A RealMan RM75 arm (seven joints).
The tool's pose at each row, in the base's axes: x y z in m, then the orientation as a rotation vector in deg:
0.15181, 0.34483, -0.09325, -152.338, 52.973, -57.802
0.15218, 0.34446, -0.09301, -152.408, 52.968, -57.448
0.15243, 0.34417, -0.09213, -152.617, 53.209, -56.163
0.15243, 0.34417, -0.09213, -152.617, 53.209, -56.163
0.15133, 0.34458, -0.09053, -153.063, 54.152, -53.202
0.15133, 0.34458, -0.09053, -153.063, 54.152, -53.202
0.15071, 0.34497, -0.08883, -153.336, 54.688, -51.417
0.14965, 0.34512, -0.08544, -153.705, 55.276, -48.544
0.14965, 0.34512, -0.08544, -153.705, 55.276, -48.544
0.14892, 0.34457, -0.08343, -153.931, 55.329, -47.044
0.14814, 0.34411, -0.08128, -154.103, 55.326, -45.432
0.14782, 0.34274, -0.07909, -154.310, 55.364, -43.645
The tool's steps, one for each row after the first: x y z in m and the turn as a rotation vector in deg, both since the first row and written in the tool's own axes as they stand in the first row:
0.00057, 0.00003, 0.00008, -0.026, -0.242, 0.019
0.00137, -0.00016, -0.00041, -0.216, -1.087, 0.237
0.00137, -0.00016, -0.00041, -0.216, -1.087, 0.237
0.00137, -0.00049, -0.00236, -0.848, -2.970, 0.934
0.00137, -0.00049, -0.00236, -0.848, -2.970, 0.934
0.00171, -0.00108, -0.00409, -1.241, -4.104, 1.329
0.00286, -0.00183, -0.00736, -1.719, -5.967, 1.853
0.00286, -0.00183, -0.00736, -1.719, -5.967, 1.853
0.00387, -0.00171, -0.00932, -1.887, -6.974, 1.980
0.00487, -0.00169, -0.01143, -1.995, -8.068, 2.118
0.00671, -0.00119, -0.01321, -2.163, -9.272, 2.277

